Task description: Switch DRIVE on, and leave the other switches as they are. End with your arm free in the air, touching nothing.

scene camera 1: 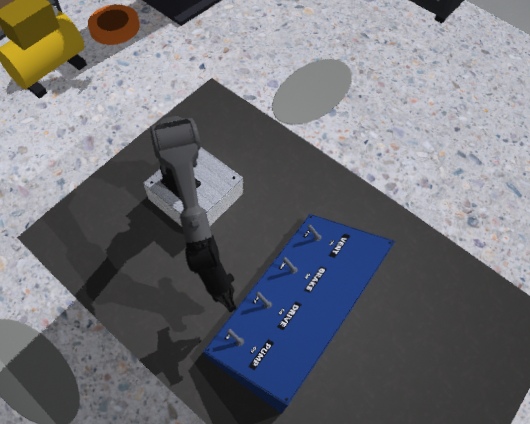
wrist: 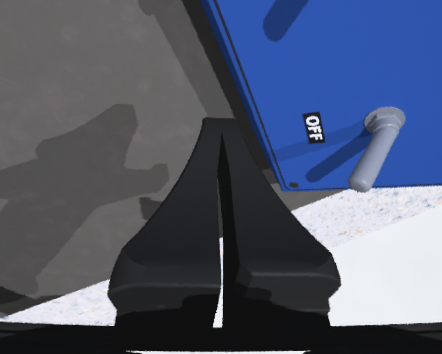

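Observation:
A blue panel (scene camera 1: pixel 317 332) (wrist: pixel 350 60) carries four grey levers in a row. The DRIVE lever (scene camera 1: pixel 265 301) stands beside the DRIVE label (scene camera 1: pixel 289 316). The PUMP lever (scene camera 1: pixel 236 338) (wrist: pixel 372 155) is near the panel's end; in the wrist view it tilts a little to the side of its OFF label (wrist: pixel 314 128). The BRAKE lever (scene camera 1: pixel 290 266) and VENT lever (scene camera 1: pixel 314 233) are further along. All four lean alike in the scene view. My gripper (scene camera 1: pixel 233 308) (wrist: pixel 219 136) is shut and empty, above the panel's lever-side long edge, apart from the levers. The DRIVE lever does not show in the wrist view.
My arm rises from a pale square base block (scene camera 1: pixel 222 187) on a dark mat (scene camera 1: pixel 425 310). A yellow object (scene camera 1: pixel 42 52) and an orange ring (scene camera 1: pixel 94 31) are at the far left. A grey disc (scene camera 1: pixel 312 91) lies beyond the mat.

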